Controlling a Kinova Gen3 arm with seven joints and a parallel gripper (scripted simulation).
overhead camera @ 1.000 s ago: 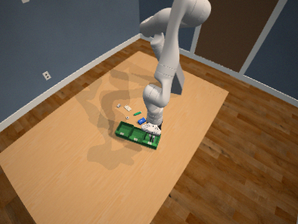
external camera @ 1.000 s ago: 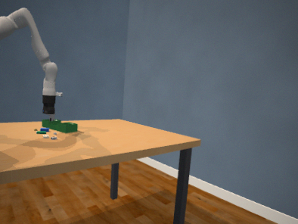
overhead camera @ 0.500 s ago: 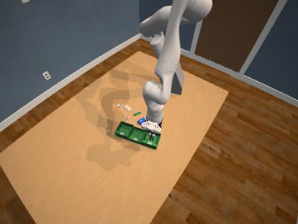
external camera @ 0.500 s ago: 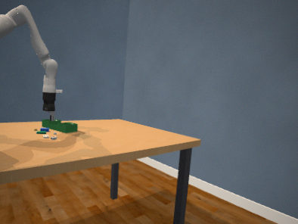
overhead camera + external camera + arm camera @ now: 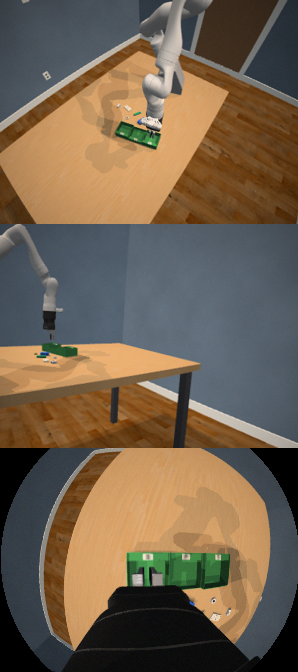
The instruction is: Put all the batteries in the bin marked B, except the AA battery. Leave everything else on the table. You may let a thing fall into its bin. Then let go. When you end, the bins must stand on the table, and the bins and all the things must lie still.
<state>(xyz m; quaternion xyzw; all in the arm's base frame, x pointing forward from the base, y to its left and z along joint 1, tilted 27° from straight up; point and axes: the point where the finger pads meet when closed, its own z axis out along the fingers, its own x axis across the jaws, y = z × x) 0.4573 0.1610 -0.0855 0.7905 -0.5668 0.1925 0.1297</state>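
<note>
Right now my hand is 9 cm past the blue battery, 13 cm to the left of it and 8 cm above it. From my hand the other things lie so: green cylinder battery (11 cm behind, 19 cm to the right, 9 cm below); washer-like part (5 cm behind, 22 cm to the right, 9 cm below); green three-part bin (2 cm ahead, 9 cm to the right, 7 cm below).
</note>
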